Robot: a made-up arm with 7 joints.
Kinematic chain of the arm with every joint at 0, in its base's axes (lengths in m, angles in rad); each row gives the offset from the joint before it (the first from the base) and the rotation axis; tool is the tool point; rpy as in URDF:
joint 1: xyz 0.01 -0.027 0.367 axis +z
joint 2: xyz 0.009 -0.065 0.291 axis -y
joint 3: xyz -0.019 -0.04 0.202 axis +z
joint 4: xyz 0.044 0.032 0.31 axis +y
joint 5: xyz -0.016 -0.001 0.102 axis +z
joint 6: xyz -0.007 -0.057 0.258 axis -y
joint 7: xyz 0 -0.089 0.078 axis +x
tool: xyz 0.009 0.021 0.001 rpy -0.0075 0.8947 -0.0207
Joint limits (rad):
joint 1: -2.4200..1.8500
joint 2: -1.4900..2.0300
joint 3: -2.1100..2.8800
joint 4: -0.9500..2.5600
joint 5: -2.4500..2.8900
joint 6: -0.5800..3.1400
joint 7: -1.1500..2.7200
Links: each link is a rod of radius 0.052 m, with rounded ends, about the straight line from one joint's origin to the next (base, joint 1, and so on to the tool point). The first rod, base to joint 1, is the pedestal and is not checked.
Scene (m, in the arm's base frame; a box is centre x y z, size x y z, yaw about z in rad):
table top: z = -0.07
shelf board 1: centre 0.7 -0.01 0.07 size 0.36 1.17 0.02 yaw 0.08
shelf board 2: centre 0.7 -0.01 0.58 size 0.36 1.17 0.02 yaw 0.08
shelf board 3: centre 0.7 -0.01 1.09 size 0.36 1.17 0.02 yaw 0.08
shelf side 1: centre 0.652 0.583 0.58 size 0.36 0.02 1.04 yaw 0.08
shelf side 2: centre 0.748 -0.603 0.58 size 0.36 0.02 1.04 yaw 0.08
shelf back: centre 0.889 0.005 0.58 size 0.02 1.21 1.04 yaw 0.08
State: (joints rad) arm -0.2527 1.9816 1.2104 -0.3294 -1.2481 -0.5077 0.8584
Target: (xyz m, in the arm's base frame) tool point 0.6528 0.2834 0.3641
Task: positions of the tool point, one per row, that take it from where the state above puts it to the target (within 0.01 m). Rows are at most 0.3 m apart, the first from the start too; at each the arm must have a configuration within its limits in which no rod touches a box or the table.
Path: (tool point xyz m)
1: -0.8667 0.1200 0.2950
2: -0.7851 0.3865 0.3182
3: -0.6014 0.5974 0.3304
4: -0.3530 0.7124 0.3323
5: -0.0918 0.7143 0.3288
6: 0.1294 0.6134 0.3275
7: 0.2712 0.4445 0.3368
8: 0.3176 0.2565 0.3641
9: 0.4296 0.2888 0.3546
10: 0.5440 0.2983 0.3570
11: 0.6528 0.2834 0.3641

